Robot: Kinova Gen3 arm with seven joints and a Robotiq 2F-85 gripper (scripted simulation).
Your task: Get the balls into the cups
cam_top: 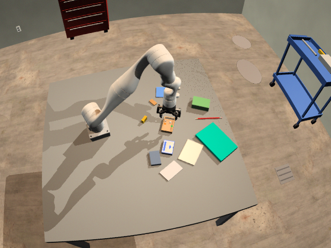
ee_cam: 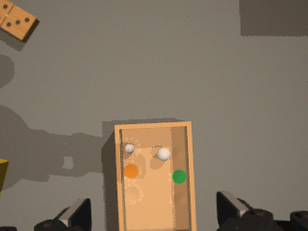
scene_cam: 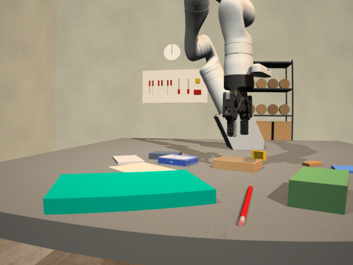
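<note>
The covered wooden puzzle is 8 cm below my hand. From my hand the other things lie so: yellow block 14 cm behind, 7 cm to the left, 8 cm below; then grey box 12 cm behind, 22 cm to the right, 8 cm below; then cream sheet 9 cm ahead, 22 cm to the right, 9 cm below.
</note>
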